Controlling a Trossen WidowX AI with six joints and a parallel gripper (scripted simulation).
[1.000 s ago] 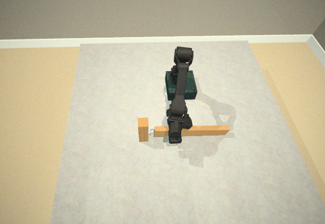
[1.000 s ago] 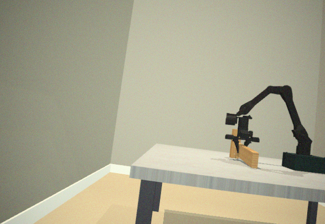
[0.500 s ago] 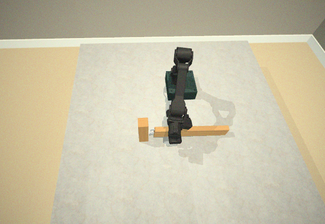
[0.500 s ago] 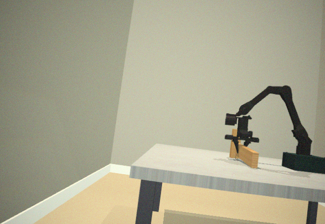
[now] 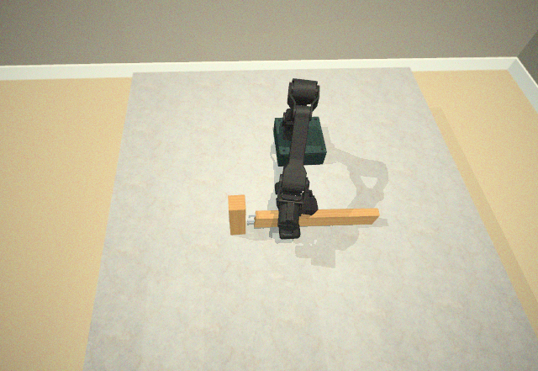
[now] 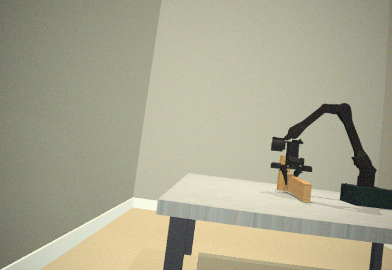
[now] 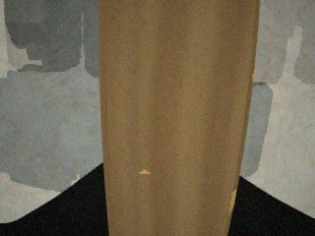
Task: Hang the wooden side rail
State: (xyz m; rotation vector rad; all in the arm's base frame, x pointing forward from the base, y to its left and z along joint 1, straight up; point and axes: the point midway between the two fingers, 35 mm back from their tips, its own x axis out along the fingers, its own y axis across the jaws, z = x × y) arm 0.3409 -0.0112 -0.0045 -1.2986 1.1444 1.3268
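Now: the headboard post 20 mm ahead of my gripper tip, 150 mm to the right of it and 40 mm above it.
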